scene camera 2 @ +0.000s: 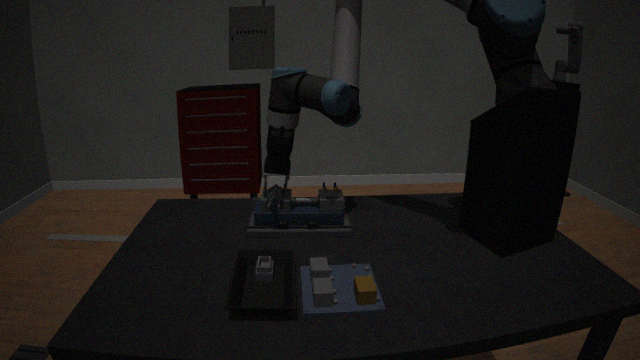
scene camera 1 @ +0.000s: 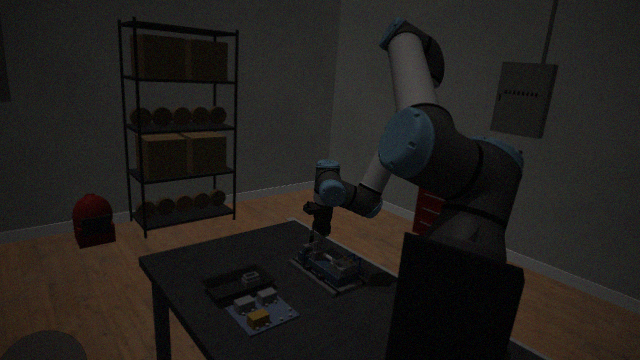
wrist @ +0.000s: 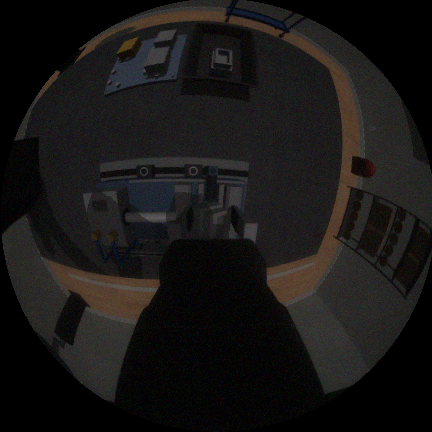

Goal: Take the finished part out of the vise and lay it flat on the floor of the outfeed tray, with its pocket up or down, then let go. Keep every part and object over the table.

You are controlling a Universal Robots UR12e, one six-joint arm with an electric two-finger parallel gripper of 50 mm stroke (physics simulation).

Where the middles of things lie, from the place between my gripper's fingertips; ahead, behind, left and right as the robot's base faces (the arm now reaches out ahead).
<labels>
Now: the blue plate [scene camera 2: 343, 283] 34 cm to the left of my hand, 16 cm behind it and 10 cm below it.
</labels>
